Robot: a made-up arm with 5 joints.
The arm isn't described. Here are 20 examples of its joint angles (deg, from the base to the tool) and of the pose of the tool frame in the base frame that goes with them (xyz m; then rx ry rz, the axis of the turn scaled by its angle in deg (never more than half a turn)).
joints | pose
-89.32 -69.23 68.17 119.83 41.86 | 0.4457 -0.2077 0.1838 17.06 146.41 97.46
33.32 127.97 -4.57 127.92 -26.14 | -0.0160 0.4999 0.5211 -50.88 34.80 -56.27
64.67 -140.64 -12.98 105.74 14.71 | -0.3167 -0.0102 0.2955 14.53 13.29 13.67
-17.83 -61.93 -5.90 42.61 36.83 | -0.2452 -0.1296 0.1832 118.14 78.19 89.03
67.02 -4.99 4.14 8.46 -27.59 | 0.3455 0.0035 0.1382 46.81 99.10 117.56
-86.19 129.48 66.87 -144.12 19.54 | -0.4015 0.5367 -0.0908 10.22 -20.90 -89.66
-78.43 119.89 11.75 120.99 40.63 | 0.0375 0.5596 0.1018 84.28 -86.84 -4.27
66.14 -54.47 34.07 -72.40 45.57 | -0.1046 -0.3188 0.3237 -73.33 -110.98 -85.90
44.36 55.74 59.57 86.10 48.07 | 0.5034 -0.1042 0.0514 -15.35 -55.66 114.26
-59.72 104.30 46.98 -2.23 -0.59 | -0.2005 0.4532 -0.1694 -99.21 15.92 -118.59
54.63 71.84 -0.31 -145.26 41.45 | 0.2735 0.4943 0.2842 92.51 -102.92 29.55
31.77 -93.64 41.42 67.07 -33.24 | -0.1710 -0.1236 0.7136 52.64 44.72 -6.18
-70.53 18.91 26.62 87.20 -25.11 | -0.4600 -0.0023 0.1178 158.66 25.67 -4.22
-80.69 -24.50 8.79 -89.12 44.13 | -0.3835 -0.0955 0.3600 -51.67 36.70 -8.28
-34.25 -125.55 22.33 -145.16 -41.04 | 0.2341 -0.0252 0.6066 -5.78 23.09 67.06
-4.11 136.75 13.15 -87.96 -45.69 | 0.2361 0.5024 0.4323 -63.04 64.99 129.90
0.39 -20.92 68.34 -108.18 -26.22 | -0.0095 -0.4531 0.4073 -39.77 -99.59 45.97
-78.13 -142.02 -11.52 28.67 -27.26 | 0.1916 -0.0157 0.5247 -39.01 -110.46 126.55
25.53 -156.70 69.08 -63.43 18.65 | 0.2647 0.5337 0.7765 118.13 37.84 -107.02
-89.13 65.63 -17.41 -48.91 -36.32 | -0.1497 0.5379 0.2930 -48.23 -13.62 -95.74
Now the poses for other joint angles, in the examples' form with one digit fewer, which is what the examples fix.
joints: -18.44 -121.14 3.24 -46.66 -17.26
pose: -0.024 -0.095 0.603 -88.0 -68.8 77.8
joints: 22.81 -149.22 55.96 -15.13 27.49
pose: 0.164 0.384 0.840 88.3 94.7 -71.1
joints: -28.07 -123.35 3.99 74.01 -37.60
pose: 0.028 -0.067 0.613 58.0 83.5 -53.6
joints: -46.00 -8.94 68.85 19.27 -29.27
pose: -0.059 -0.464 0.293 118.6 126.8 -15.3
